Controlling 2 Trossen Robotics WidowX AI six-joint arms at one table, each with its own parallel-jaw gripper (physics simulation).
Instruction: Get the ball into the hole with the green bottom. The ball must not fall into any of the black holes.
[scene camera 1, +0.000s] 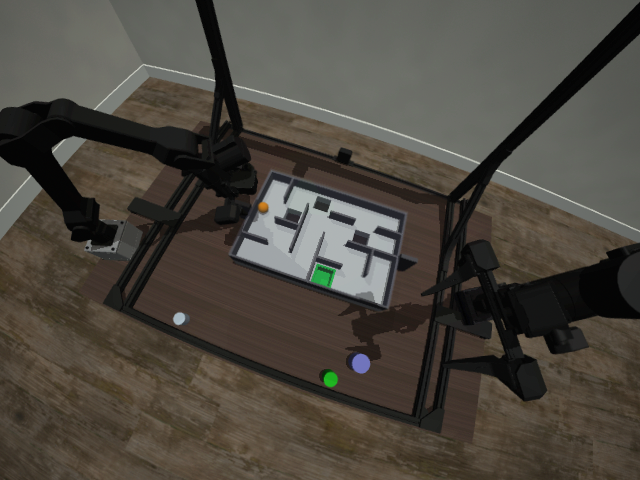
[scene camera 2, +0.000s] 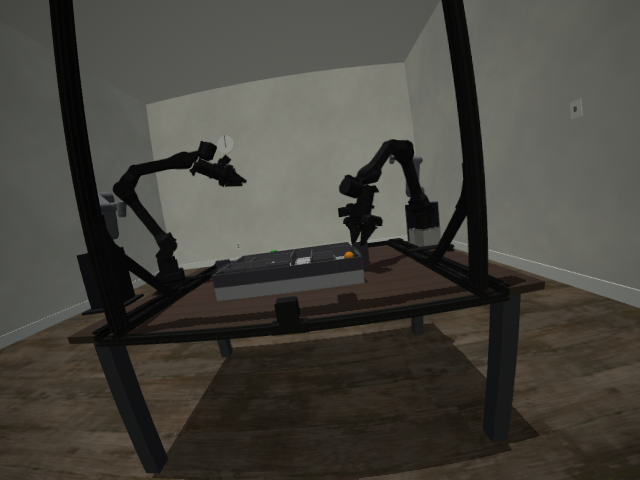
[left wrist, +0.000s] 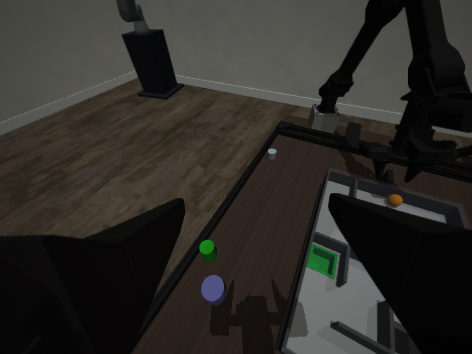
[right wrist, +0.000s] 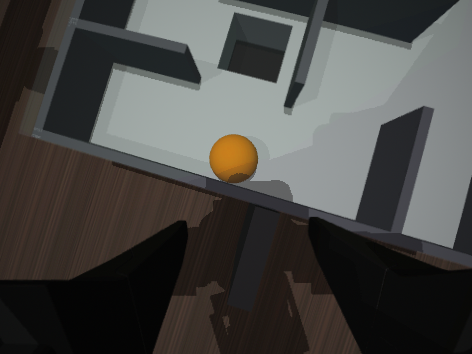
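Note:
The orange ball rests on the white floor of the walled maze, by its outer wall near the right gripper. The green-bottomed hole is at the maze's front side in scene camera 1. A black hole lies near the ball; others are farther in. My right gripper is partly open and empty, above a dark handle on the maze's side. My left gripper is open, raised and empty.
In scene camera 1, a purple cylinder and a green cylinder stand at the front right, and a white cylinder at the front left. Another handle sticks out on the maze's opposite side. Dark rails border the table.

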